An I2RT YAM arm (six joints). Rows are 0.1 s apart.
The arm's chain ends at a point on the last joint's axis. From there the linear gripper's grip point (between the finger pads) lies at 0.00 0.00 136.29 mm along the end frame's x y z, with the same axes.
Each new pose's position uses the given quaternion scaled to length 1; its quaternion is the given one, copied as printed.
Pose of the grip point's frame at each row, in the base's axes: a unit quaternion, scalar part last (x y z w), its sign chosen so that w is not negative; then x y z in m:
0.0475, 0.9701, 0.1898, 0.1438, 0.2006, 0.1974, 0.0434
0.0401, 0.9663, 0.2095, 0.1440, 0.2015, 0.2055, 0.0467
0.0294, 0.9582, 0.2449, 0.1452, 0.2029, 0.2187, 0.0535
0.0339, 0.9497, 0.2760, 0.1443, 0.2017, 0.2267, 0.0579
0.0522, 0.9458, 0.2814, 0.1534, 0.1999, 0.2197, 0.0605
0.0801, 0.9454, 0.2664, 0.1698, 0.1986, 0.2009, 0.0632
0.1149, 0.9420, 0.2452, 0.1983, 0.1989, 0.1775, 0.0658
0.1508, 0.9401, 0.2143, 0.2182, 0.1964, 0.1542, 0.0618
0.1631, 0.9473, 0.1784, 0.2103, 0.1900, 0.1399, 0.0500
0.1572, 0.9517, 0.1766, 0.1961, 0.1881, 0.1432, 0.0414
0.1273, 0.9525, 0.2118, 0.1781, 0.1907, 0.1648, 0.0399
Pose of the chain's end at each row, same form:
0.0475, 0.9701, 0.1898, 0.1438, 0.1601, 0.1491, 0.1642
0.0401, 0.9663, 0.2095, 0.1440, 0.1613, 0.1519, 0.1654
0.0294, 0.9582, 0.2449, 0.1452, 0.1630, 0.1559, 0.1677
0.0339, 0.9497, 0.2760, 0.1443, 0.1618, 0.1566, 0.1678
0.0522, 0.9458, 0.2814, 0.1534, 0.1563, 0.1493, 0.1688
0.0801, 0.9454, 0.2664, 0.1698, 0.1490, 0.1360, 0.1723
0.1149, 0.9420, 0.2452, 0.1983, 0.1403, 0.1208, 0.1750
0.1508, 0.9401, 0.2143, 0.2182, 0.1317, 0.1083, 0.1726
0.1631, 0.9473, 0.1784, 0.2103, 0.1278, 0.1032, 0.1656
0.1572, 0.9517, 0.1766, 0.1961, 0.1297, 0.1058, 0.1587
0.1273, 0.9525, 0.2118, 0.1781, 0.1371, 0.1160, 0.1553

